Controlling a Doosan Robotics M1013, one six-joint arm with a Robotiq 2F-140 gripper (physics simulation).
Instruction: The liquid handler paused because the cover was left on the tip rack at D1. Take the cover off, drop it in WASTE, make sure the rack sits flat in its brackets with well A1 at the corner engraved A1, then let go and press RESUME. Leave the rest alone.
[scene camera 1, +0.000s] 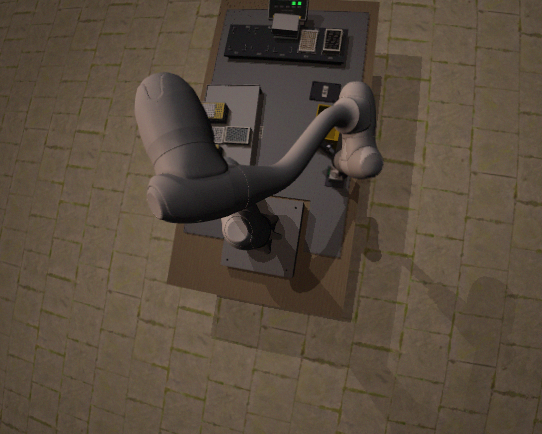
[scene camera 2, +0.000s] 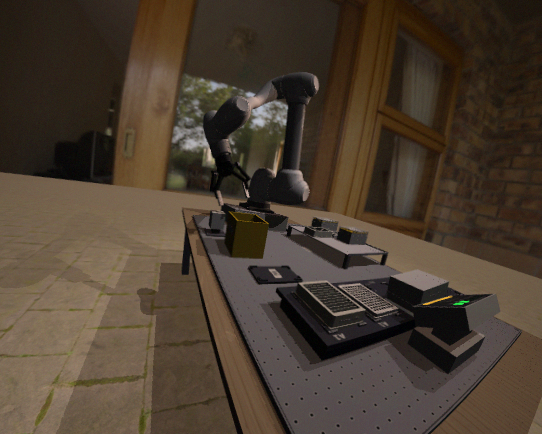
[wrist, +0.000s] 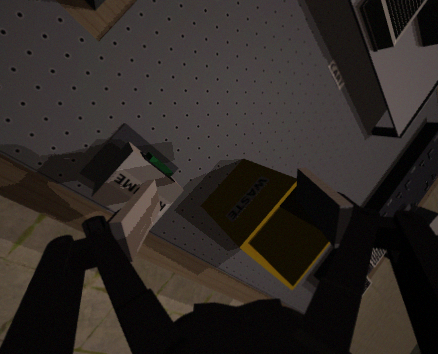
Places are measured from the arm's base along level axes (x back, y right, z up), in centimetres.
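Pixels of known places: gripper, fingertip midpoint: (scene camera 1: 325, 158) (scene camera 2: 234, 201) (wrist: 226, 189); arm's base, origin of the base link: (scene camera 2: 257, 210).
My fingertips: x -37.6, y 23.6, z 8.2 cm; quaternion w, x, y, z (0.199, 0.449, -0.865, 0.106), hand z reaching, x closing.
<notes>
For each thing: its top centre in the pictures, then the offset to it from my fingertips. "*": a spot on its surface instead. Level surfaces: height alone.
- RESUME box, middle of its top: (wrist: 141, 193) (scene camera 1: 336, 171) (scene camera 2: 218, 211) dz -6.1, dx +3.4, dy +6.2 cm
- yellow WASTE bin, middle of its top: (wrist: 294, 241) (scene camera 2: 247, 217) (scene camera 1: 328, 122) dz -3.0, dx -17.5, dy -2.6 cm
- tip rack, middle of its top: (scene camera 2: 329, 295) (wrist: 358, 287) (scene camera 1: 332, 39) dz -8.8, dx -63.5, dy -9.8 cm
- flatter rack, middle of its top: (scene camera 2: 366, 296) (wrist: 377, 250) (scene camera 1: 308, 40) dz -10.5, dx -62.6, dy -22.1 cm
- pale block, middle of its top: (scene camera 2: 422, 276) (wrist: 431, 238) (scene camera 1: 285, 20) dz -3.4, dx -66.9, dy -34.6 cm
- dark deck, its level: dz -11.9 cm
- console, surface spot: (scene camera 2: 480, 305) * dz -3.4, dx -80.4, dy -33.8 cm
- dark plate, middle of its top: (scene camera 2: 275, 271) (scene camera 1: 325, 90) dz -15.1, dx -39.0, dy -8.3 cm
- cart, middle of its top: (wrist: 417, 3) (scene camera 1: 226, 125) (scene camera 2: 334, 237) dz -9.9, dx -9.8, dy -51.8 cm
My gripper (scene camera 2: 233, 197) (wrist: 226, 189) is wide open and empty, above the RESUME box. The RESUME box (scene camera 1: 336, 174) (scene camera 2: 217, 220) (wrist: 131, 172) has a pale lettered face and a green strip. In the wrist view one finger pad overlaps part of that face. The yellow WASTE bin (scene camera 1: 331, 134) (scene camera 2: 246, 237) (wrist: 250, 192) stands beside it, the other finger overlapping its opening; its visible inside is dark. The cover cannot be made out. A tip rack (scene camera 1: 332, 40) (scene camera 2: 327, 301) sits at the deck's end and looks level, its open grid showing. Which corner holds its well A1 cannot be told.
A flatter rack (scene camera 1: 308, 41) (scene camera 2: 370, 300) and a pale block (scene camera 1: 285, 24) (scene camera 2: 419, 285) are on the dark deck (scene camera 1: 240, 42). A console (scene camera 2: 480, 305) shows green lights. A dark plate (scene camera 1: 317, 92) (scene camera 2: 260, 274) lies between deck and bin. The cart (scene camera 1: 250, 100) (wrist: 405, 90) carries several racks.
</notes>
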